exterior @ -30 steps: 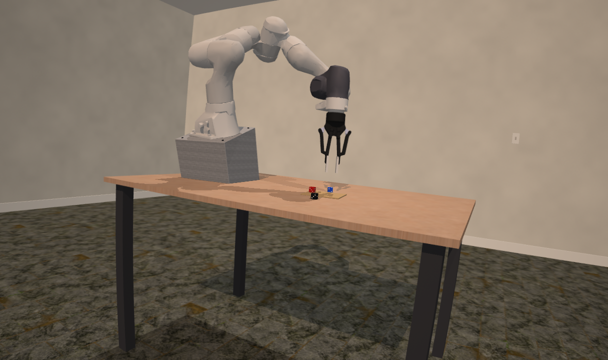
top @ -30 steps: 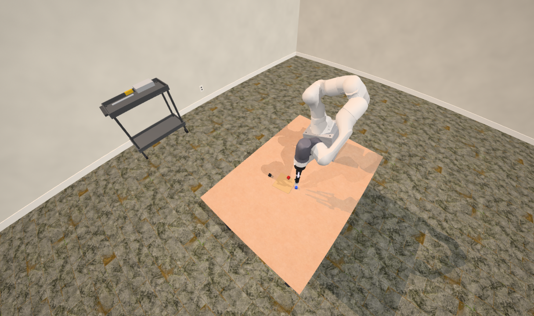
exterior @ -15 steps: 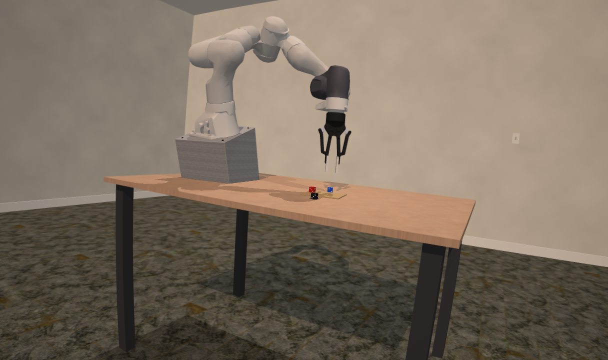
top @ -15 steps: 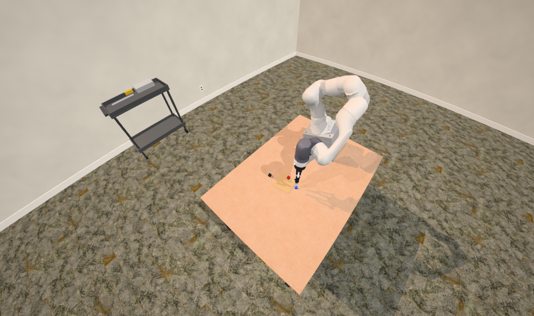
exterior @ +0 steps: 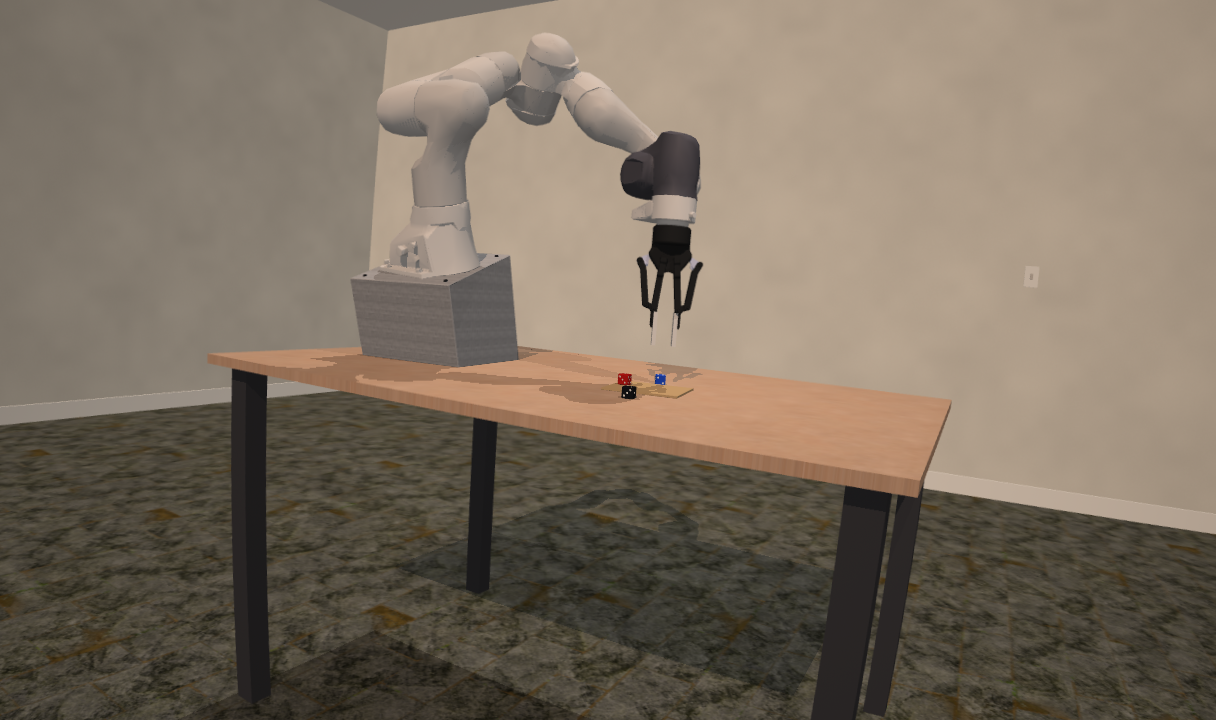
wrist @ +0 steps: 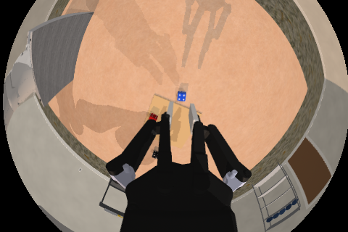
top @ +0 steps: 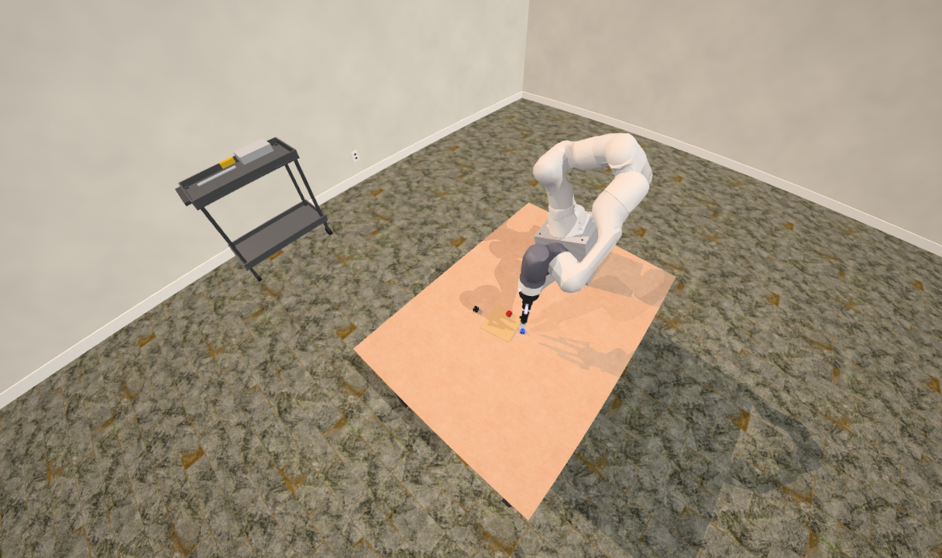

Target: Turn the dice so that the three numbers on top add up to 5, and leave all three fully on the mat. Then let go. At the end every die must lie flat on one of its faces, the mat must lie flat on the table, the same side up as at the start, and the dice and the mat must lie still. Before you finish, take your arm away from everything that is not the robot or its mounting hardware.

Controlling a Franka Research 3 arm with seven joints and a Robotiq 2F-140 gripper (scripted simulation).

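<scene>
Now: hand 100 mm above the blue die. Round my hand: black die 220 mm to the right, 100 mm below, 30 mm ahead; then tan mat 110 mm below, 90 mm to the right, 10 mm ahead; then red die 100 mm below, 90 mm to the right, 40 mm behind.
</scene>
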